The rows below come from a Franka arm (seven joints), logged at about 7 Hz.
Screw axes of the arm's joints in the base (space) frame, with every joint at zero. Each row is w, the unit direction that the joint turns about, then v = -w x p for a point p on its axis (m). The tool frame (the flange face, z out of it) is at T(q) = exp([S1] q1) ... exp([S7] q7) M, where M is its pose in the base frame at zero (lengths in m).
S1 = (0, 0, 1, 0, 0, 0)
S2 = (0, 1, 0, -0.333, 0, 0)
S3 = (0, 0, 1, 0, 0, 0)
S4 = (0, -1, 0, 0.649, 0, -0.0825)
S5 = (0, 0, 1, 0, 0, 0)
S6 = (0, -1, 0, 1.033, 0, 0)
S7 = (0, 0, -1, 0, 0.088, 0)
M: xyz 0.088 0 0.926 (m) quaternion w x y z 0 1 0 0
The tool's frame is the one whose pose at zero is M.
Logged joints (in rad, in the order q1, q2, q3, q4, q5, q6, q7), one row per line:
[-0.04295, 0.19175, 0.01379, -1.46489, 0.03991, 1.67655, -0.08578]
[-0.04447, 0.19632, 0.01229, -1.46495, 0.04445, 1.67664, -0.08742]
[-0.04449, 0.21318, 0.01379, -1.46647, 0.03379, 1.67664, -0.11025]
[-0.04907, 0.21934, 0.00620, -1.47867, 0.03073, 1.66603, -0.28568]
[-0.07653, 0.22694, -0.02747, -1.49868, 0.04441, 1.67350, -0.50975]
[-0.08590, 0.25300, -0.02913, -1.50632, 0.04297, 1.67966, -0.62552]
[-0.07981, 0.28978, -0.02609, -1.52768, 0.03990, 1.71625, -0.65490]
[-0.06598, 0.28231, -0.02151, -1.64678, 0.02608, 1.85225, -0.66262]
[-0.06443, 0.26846, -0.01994, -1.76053, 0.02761, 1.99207, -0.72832]
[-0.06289, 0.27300, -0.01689, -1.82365, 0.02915, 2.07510, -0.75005]
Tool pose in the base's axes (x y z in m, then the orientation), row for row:
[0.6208, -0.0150, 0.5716, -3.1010, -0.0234, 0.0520]
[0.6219, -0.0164, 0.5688, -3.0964, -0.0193, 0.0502]
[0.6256, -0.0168, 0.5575, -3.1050, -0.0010, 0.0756]
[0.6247, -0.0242, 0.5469, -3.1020, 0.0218, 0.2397]
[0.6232, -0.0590, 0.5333, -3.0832, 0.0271, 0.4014]
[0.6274, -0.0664, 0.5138, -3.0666, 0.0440, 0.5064]
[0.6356, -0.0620, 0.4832, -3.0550, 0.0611, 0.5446]
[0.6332, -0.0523, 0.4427, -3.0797, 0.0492, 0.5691]
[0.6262, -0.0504, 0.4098, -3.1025, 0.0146, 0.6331]
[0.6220, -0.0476, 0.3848, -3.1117, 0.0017, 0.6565]
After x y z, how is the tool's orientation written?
As angles about the fixed x, y, z axes (roll, pitch, yaw), in radians.
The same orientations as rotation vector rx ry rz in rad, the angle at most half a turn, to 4 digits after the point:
[-3.0991, -0.0813, -0.0346]
[-3.0948, -0.0784, -0.0281]
[-3.1028, -0.1174, 0.0006]
[-3.0824, -0.3705, 0.0409]
[-3.0275, -0.6147, 0.0590]
[-2.9811, -0.7687, 0.0945]
[-2.9600, -0.8223, 0.1262]
[-2.9706, -0.8664, 0.1000]
[-2.9544, -0.9673, 0.0405]
[-2.9476, -1.0038, 0.0175]

